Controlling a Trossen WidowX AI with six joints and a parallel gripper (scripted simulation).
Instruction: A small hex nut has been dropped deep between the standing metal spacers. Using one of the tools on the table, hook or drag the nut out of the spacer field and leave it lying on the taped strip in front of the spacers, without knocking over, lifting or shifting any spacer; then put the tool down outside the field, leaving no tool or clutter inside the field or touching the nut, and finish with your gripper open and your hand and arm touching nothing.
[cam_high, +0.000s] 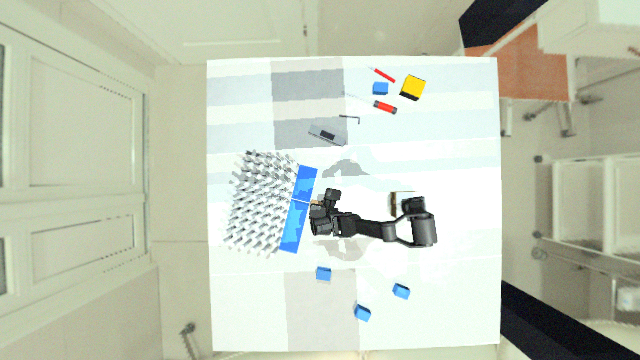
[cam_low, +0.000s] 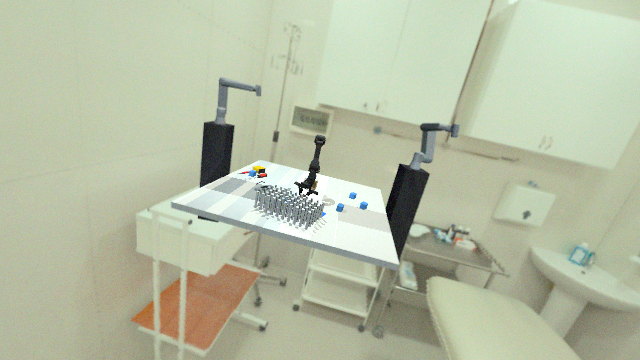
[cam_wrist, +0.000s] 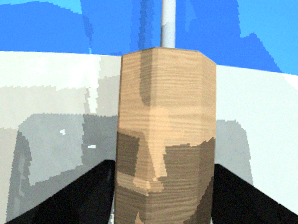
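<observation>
Now: gripper tip 10 cm short of the blue taped strip and 1 cm above it. Round my gripper tip: red pen-like tool (54 cm to the right, 33 cm behind, 1 cm below); then hook tool (10 cm ahead, 4 cm to the right); then grey flat tool (29 cm to the right, 8 cm behind).
</observation>
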